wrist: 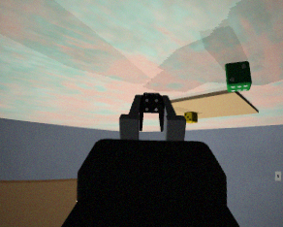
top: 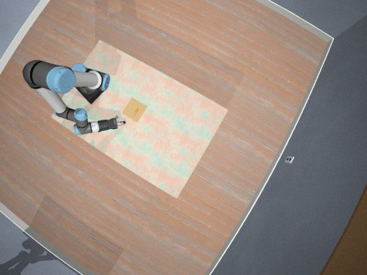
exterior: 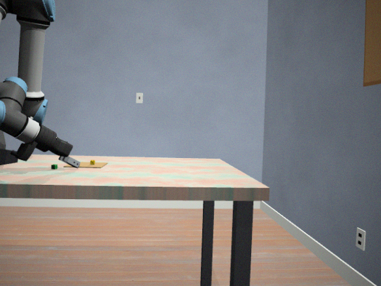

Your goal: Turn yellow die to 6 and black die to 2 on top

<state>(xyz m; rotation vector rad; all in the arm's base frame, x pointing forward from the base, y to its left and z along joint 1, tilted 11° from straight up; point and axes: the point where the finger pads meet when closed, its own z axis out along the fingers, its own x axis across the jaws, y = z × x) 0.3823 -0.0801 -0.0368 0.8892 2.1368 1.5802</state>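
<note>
Right now the black die is 1 cm to the left of my hand, 1 cm below it and 1 cm ahead of it. Round my hand: yellow die: 13 cm to the left, 3 cm ahead, 1 cm below; then tan mat: 13 cm to the left, 2 cm below, 1 cm ahead; then green die: 7 cm behind, 2 cm below, 1 cm to the left.
</note>
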